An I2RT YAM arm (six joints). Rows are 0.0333 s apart.
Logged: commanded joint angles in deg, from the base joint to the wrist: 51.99 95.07 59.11 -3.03 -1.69 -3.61; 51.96 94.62 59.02 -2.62 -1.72 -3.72; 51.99 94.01 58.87 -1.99 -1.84 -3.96; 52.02 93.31 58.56 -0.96 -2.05 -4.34; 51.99 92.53 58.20 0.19 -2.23 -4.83; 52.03 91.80 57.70 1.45 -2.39 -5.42; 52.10 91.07 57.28 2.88 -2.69 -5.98; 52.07 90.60 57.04 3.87 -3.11 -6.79; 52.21 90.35 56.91 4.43 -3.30 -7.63; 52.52 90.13 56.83 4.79 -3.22 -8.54; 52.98 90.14 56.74 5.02 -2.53 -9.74; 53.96 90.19 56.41 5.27 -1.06 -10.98; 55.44 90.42 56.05 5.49 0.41 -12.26; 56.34 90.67 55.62 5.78 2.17 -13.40; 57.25 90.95 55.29 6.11 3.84 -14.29
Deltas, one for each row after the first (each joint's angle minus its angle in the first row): -0.03 -0.45 -0.09 0.41 -0.03 -0.11; 0.00 -1.06 -0.24 1.04 -0.15 -0.35; 0.03 -1.76 -0.55 2.07 -0.36 -0.73; 0.00 -2.54 -0.91 3.22 -0.54 -1.22; 0.04 -3.27 -1.41 4.48 -0.70 -1.81; 0.11 -4.00 -1.83 5.91 -1.00 -2.37; 0.08 -4.47 -2.07 6.90 -1.42 -3.18; 0.22 -4.72 -2.20 7.46 -1.61 -4.02; 0.53 -4.94 -2.28 7.82 -1.53 -4.93; 0.99 -4.93 -2.37 8.05 -0.84 -6.13; 1.97 -4.88 -2.70 8.30 0.63 -7.37; 3.45 -4.65 -3.06 8.52 2.10 -8.65; 4.35 -4.40 -3.49 8.81 3.86 -9.79; 5.26 -4.12 -3.82 9.14 5.53 -10.68
